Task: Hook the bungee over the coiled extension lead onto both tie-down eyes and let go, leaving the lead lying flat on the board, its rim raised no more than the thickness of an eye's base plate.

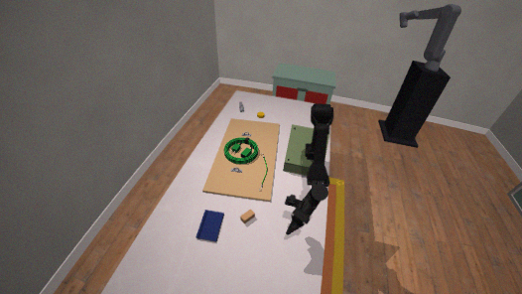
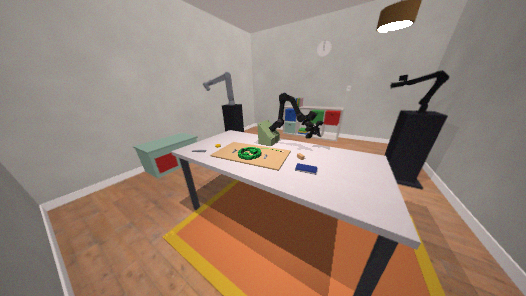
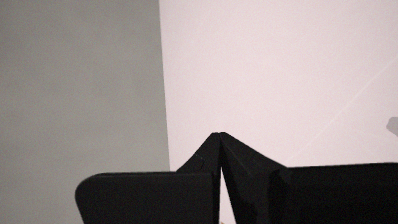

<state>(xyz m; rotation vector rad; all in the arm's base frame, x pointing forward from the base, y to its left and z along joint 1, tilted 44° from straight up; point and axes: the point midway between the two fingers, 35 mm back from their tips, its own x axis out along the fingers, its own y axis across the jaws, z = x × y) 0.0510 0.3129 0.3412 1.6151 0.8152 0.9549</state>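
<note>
My hand is 19 cm short of the tan block, 15 cm above it and 8 cm to the left of it. Also, from my hand: yellow disc: 88 cm to the right, 32 cm ahead, 15 cm below; then green extension lead: 48 cm to the right, 34 cm ahead, 13 cm below.
</note>
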